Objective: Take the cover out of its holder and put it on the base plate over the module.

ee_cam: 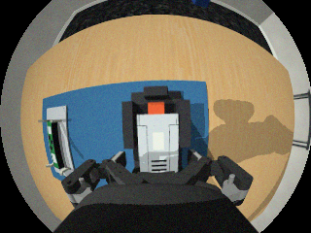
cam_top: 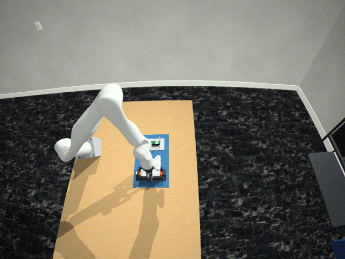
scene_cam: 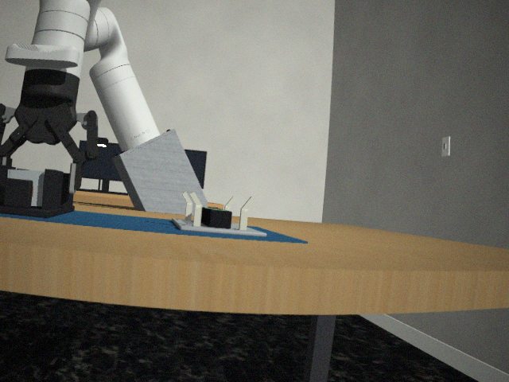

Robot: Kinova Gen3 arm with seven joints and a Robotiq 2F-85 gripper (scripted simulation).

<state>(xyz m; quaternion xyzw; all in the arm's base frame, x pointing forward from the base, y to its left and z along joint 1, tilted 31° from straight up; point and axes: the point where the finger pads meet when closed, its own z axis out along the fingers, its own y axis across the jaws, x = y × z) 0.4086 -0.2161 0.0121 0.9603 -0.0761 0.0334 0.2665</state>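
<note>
Now: the cover right at my hand.
</note>
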